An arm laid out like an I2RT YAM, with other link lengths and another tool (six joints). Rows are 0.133 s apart.
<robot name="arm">
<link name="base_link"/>
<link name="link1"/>
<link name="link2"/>
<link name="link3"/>
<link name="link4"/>
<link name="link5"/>
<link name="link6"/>
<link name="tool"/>
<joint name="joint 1" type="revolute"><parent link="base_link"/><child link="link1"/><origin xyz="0.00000 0.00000 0.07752" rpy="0.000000 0.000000 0.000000"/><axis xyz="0 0 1"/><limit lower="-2.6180" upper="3.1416"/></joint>
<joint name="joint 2" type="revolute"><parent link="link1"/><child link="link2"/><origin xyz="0.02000 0.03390 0.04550" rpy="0.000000 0.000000 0.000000"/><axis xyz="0 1 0"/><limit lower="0.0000" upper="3.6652"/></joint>
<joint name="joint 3" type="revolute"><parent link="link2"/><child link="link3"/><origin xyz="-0.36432 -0.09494 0.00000" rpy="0.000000 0.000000 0.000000"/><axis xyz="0 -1 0"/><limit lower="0.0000" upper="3.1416"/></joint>
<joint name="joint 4" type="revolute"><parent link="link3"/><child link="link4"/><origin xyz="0.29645 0.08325 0.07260" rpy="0.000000 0.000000 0.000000"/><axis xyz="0 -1 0"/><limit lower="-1.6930" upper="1.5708"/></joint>
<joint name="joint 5" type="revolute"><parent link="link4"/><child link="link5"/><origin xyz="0.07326 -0.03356 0.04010" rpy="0.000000 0.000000 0.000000"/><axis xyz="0 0 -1"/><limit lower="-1.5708" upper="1.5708"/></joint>
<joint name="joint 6" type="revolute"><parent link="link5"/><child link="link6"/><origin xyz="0.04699 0.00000 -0.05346" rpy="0.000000 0.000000 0.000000"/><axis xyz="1 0 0"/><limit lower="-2.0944" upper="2.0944"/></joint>
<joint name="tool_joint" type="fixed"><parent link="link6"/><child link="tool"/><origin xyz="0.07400 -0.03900 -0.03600" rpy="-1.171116 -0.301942 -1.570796"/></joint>
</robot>
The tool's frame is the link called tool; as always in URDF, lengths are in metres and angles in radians.
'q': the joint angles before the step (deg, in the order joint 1, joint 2, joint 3, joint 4, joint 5, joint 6). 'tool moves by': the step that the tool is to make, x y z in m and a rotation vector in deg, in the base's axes. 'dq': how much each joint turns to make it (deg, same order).
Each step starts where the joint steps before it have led.
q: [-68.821, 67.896, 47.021, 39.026, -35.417, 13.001]
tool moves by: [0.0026, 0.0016, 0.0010, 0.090, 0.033, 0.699]
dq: [0.330, -0.034, 0.212, -0.258, -0.350, 0.144]
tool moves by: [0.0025, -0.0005, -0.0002, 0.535, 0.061, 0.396]
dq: [0.280, 0.265, 0.395, -0.527, -0.067, 0.209]
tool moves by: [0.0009, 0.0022, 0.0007, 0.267, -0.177, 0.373]
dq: [0.181, -0.267, 0.008, -0.233, -0.103, 0.382]
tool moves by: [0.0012, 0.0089, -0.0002, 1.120, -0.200, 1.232]
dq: [0.390, -1.240, -0.324, -1.266, -0.618, 1.034]
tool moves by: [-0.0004, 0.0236, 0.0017, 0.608, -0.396, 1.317]
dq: [1.411, -3.812, -1.477, -2.335, 0.270, 0.679]
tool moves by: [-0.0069, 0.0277, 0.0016, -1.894, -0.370, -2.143]
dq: [2.701, -5.594, -2.791, -2.229, 4.471, -2.318]
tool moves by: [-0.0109, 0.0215, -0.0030, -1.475, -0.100, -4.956]
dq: [3.585, -5.259, -2.613, -2.989, 7.946, -3.613]
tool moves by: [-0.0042, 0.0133, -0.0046, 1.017, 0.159, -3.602]
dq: [4.037, -2.953, -0.783, -3.789, 7.429, -1.945]
